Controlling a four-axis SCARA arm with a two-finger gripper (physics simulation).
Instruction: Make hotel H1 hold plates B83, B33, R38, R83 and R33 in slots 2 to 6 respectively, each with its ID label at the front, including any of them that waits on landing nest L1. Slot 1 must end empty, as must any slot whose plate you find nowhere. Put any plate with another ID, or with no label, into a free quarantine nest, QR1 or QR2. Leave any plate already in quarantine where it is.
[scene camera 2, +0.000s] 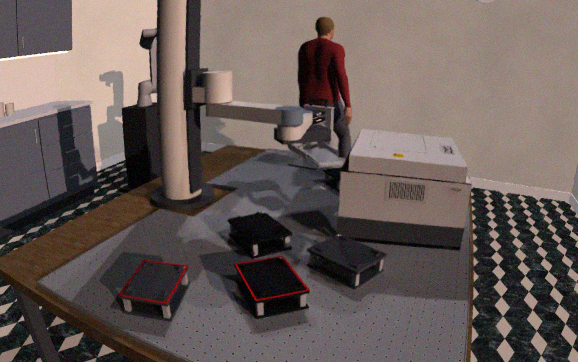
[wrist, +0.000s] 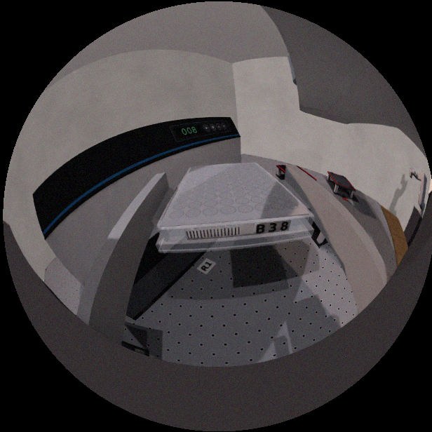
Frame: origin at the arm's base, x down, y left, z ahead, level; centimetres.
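Where they show: gripper, fingertip midpoint: (scene camera 2: 322, 154); arm's base, link origin: (scene camera 2: 182, 197).
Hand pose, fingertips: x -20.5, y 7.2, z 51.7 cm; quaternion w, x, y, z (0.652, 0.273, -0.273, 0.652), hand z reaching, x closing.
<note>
Things, the pixels of their centre, and the offset from my fingertips. "pt": a spot on its surface instead.
- hotel, surface spot: (scene camera 2: 328, 117) pt dx -1.9, dy +54.3, dz -15.4 cm
- white device, body centre: (scene camera 2: 405, 183) dx +6.6, dy +2.7, dz +27.4 cm
A clear-lidded white plate (wrist: 235, 195) fills the middle of the wrist view, level, with a barcode and the ID label B38 on the side facing the camera. My gripper (wrist: 227, 175) (scene camera 2: 320, 154) is shut on this plate, one finger on each side, and holds it above the table beside the large white device. The hotel (scene camera 2: 328, 117) stands at the back, partly hidden by the arm; its slots and labels cannot be read. Two red-rimmed nests (scene camera 2: 154, 282) (scene camera 2: 272, 278) stand at the front with no plate on top.
Two black nests (scene camera 2: 260, 229) (scene camera 2: 347, 254) stand behind the red-rimmed ones, bare on top. The white device (scene camera 2: 405, 207) stands at the right; its dark front band shows 008 (wrist: 189, 131). An R1 tag (wrist: 206, 265) lies on the perforated table. A person in red (scene camera 2: 324, 70) stands behind the table.
</note>
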